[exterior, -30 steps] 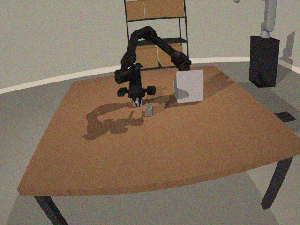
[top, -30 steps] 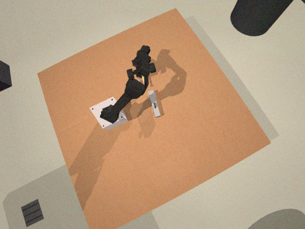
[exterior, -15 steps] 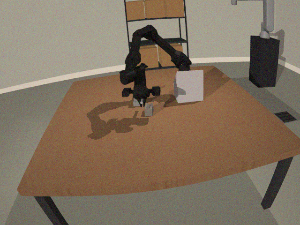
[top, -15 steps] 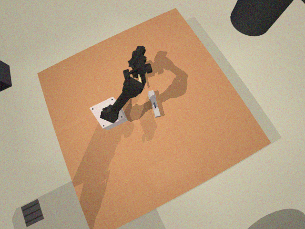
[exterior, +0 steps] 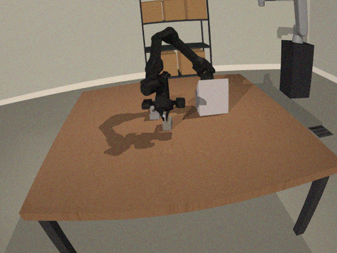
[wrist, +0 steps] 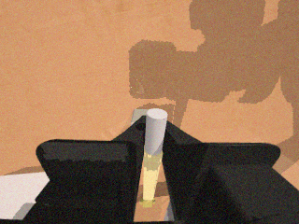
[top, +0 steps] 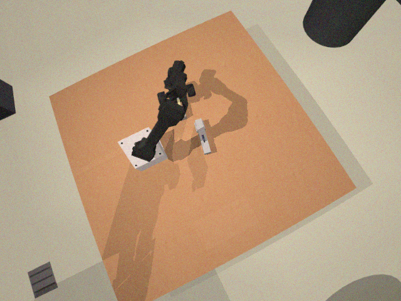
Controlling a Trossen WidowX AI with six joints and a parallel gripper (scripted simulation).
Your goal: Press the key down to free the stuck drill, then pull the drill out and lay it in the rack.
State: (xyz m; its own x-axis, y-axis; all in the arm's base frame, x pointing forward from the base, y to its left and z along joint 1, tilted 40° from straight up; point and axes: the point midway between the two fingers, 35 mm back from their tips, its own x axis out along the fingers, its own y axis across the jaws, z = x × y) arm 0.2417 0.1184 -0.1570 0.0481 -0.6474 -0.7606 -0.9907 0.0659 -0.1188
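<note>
My gripper tip is 4 cm to the left of the drill, 3 cm below it and 1 cm past it. Also, from my gripper tip: light grey fixture block (22 cm to the right, 4 cm ahead, 2 cm below); blue key (25 cm to the right, 4 cm ahead); grey v-notched rack (5 cm to the right, 4 cm below, 1 cm behind).
</note>
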